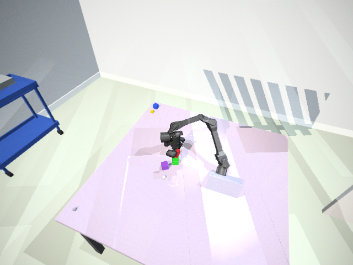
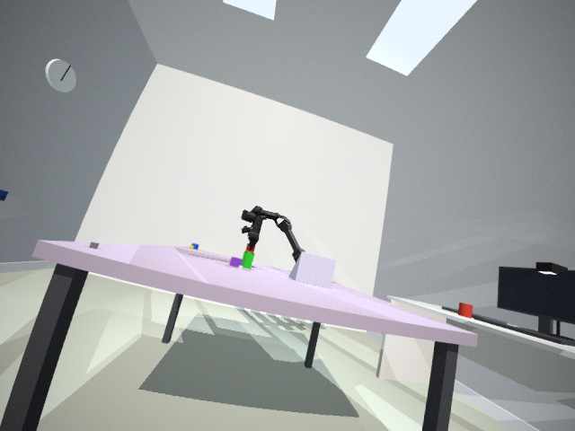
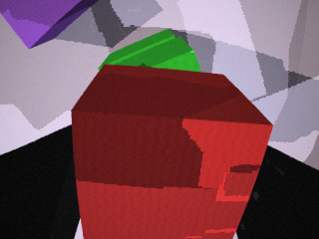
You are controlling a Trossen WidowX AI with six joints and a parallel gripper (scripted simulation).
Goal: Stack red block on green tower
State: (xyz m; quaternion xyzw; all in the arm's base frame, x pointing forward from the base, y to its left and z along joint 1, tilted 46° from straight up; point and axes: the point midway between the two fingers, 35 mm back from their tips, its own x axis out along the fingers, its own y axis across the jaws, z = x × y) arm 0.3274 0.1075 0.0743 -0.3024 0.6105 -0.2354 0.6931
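Now: gripper tip 20 mm below the red block. Round my gripper tip: small white cube (10 mm ahead, 160 mm to the left, 90 mm below); then purple block (50 mm ahead, 80 mm to the left, 80 mm below); then blue block (490 mm ahead, 510 mm to the right, 80 mm below).
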